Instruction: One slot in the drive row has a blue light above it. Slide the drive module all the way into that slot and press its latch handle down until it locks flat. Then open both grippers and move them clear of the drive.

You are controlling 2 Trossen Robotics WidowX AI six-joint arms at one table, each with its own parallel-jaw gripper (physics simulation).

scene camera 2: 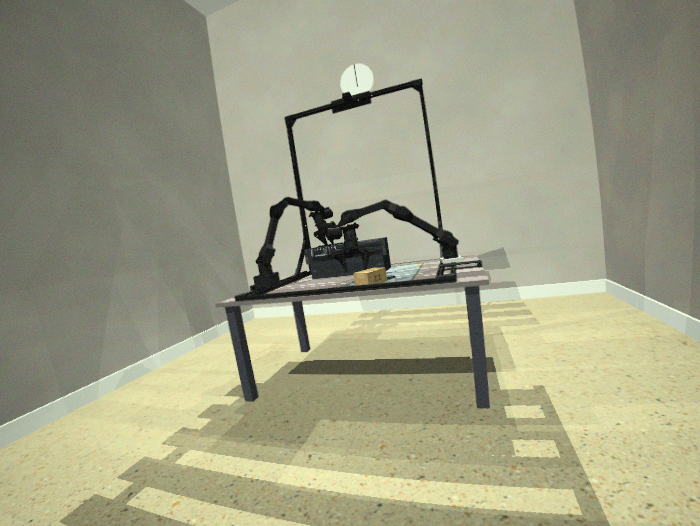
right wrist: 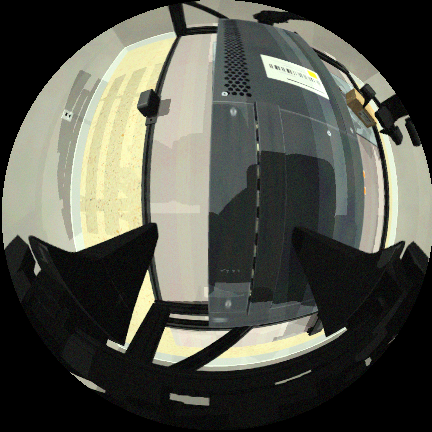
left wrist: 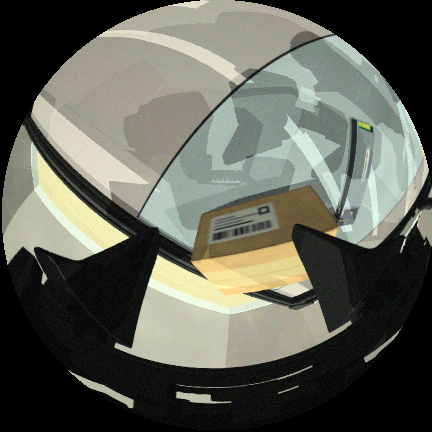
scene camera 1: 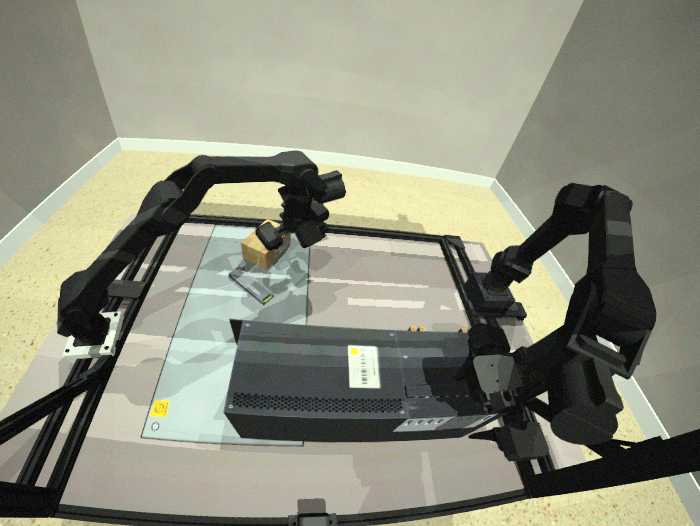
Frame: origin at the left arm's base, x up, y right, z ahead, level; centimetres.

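Seen in the pictures: left gripper, fingertip midpoint: [scene camera 2: 356, 271] [right wrist: 371, 119] [left wrist: 228, 232] [scene camera 1: 290, 239]; right gripper, fingertip midpoint: [right wrist: 227, 231] [scene camera 1: 463, 407]; left arm's base at its link origin: [scene camera 2: 451, 257] [left wrist: 410, 231] [scene camera 1: 92, 332]; right arm's base at its link origin: [scene camera 2: 265, 274] [scene camera 1: 494, 286].
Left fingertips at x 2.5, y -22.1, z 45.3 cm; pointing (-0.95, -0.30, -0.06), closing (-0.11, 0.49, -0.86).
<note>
Pixels of each thing's top centre, then the offset from my left fingertips to it. Level surfaces: height alone.
- drive module at its top centre: [left wrist: 356, 180] [scene camera 1: 252, 282] dx -5.2, dy +9.5, dz -10.7 cm
- pale blue mat at its surface level: dx -6.1 cm
- dark chassis at its top centre: [right wrist: 296, 84] [scene camera 1: 378, 369] [scene camera 2: 346, 243] dx +11.3, dy +43.2, dz +8.3 cm
- cardboard box at its top centre: [left wrist: 270, 272] [scene camera 1: 266, 235] [right wrist: 366, 104] [scene camera 2: 369, 270] dx -0.1, dy -2.4, dz -6.1 cm
The drive module [scene camera 1: 253, 287] [left wrist: 361, 160], a flat grey piece with a green-yellow mark at one end, lies on the pale blue mat [scene camera 1: 192, 361] with its other end close to the cardboard box. The dark chassis [scene camera 1: 305, 367] [scene camera 2: 322, 269] [right wrist: 310, 120] stands on the table. Its drive row and the blue light cannot be made out. My left gripper [scene camera 1: 289, 236] [left wrist: 228, 232] is open and empty above the cardboard box [scene camera 1: 263, 250] [scene camera 2: 370, 276] [left wrist: 260, 265], one finger overlapping it in the left wrist view. My right gripper [right wrist: 227, 231] is open and empty above the chassis end at the right in scene camera 1.
The box stands on the mat's back part, beside the module. Small orange parts [scene camera 1: 415, 329] [right wrist: 364, 182] show along the chassis's back edge. A black frame rail [scene camera 1: 384, 232] runs along the table's back edge. A small black block [right wrist: 147, 103] stands on the rail in the right wrist view.
</note>
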